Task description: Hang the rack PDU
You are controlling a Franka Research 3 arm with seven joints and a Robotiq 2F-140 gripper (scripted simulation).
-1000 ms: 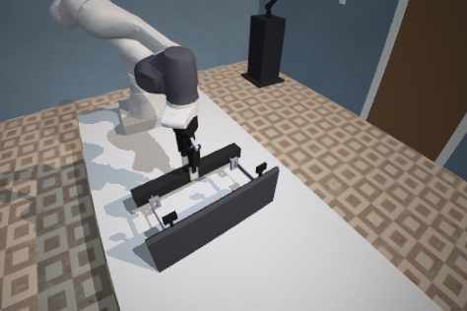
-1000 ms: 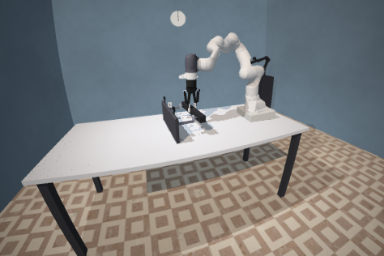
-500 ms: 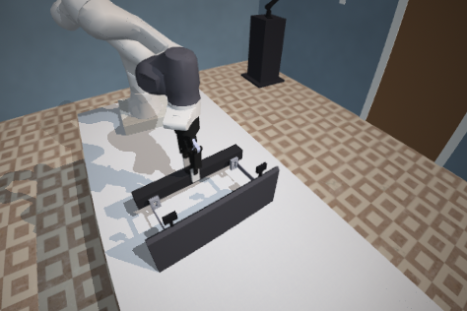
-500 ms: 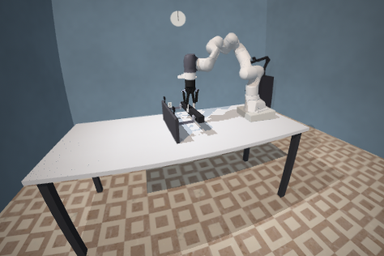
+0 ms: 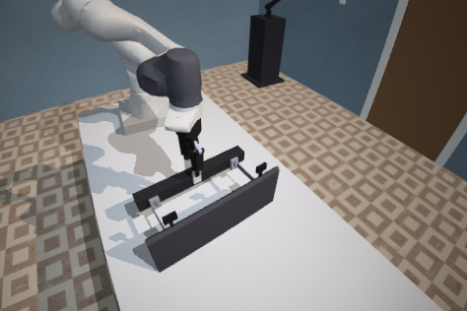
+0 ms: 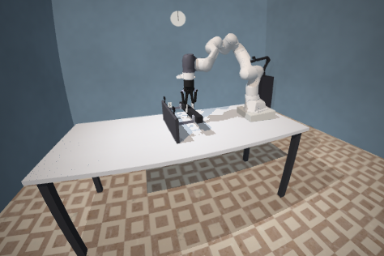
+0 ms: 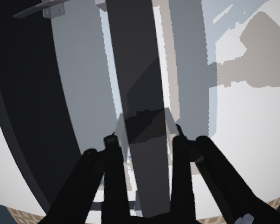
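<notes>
Now: hand 20 mm short of the rack PDU and 20 mm above it. Round my hand: dark panel 160 mm ahead, 70 mm below, 20 mm to the left.
</notes>
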